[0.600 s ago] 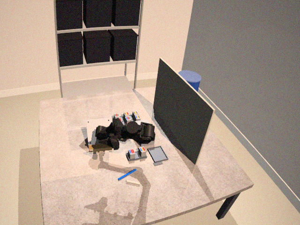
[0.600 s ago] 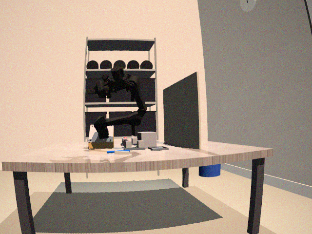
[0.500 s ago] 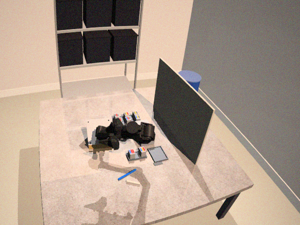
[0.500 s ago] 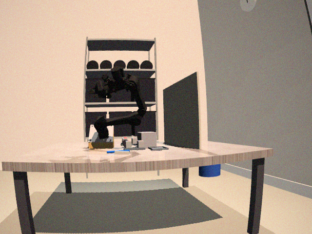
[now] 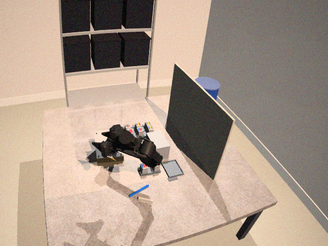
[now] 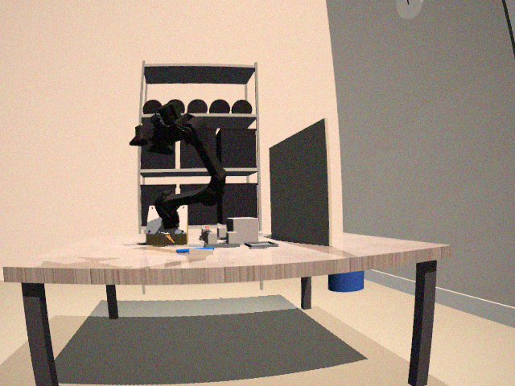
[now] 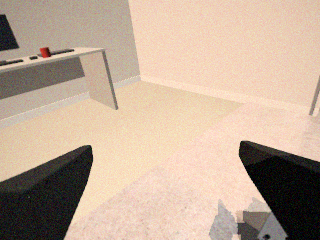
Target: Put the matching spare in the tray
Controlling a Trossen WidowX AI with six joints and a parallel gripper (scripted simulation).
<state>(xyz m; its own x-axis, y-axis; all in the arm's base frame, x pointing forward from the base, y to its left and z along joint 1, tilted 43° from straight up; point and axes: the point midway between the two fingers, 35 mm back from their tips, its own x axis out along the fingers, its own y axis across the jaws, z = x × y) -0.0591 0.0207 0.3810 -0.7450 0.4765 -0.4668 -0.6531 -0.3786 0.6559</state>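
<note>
The low grey holder lies 360 mm below my gripper tip, 310 mm ahead of it and 30 mm to the left of it. From my gripper tip the other things lie so: tall dark panel 660 mm ahead, 170 mm to the left, 140 mm below; then flat grey tray 450 mm ahead, 360 mm below; then grey mounted unit 420 mm ahead, 310 mm below, 190 mm to the left.
</note>
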